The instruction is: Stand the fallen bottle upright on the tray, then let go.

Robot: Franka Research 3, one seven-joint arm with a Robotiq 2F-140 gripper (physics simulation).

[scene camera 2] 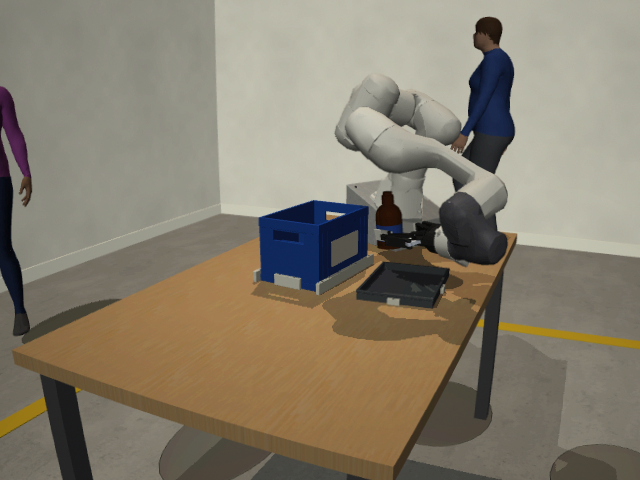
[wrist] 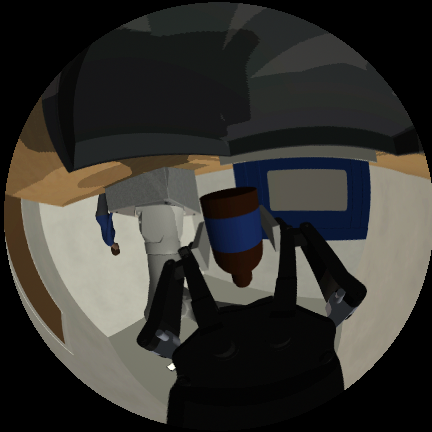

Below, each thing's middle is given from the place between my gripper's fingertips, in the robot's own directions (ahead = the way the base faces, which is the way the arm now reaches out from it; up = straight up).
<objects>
Now: the brown bottle (scene camera 2: 388, 216) 3 cm above my hand.
</objects>
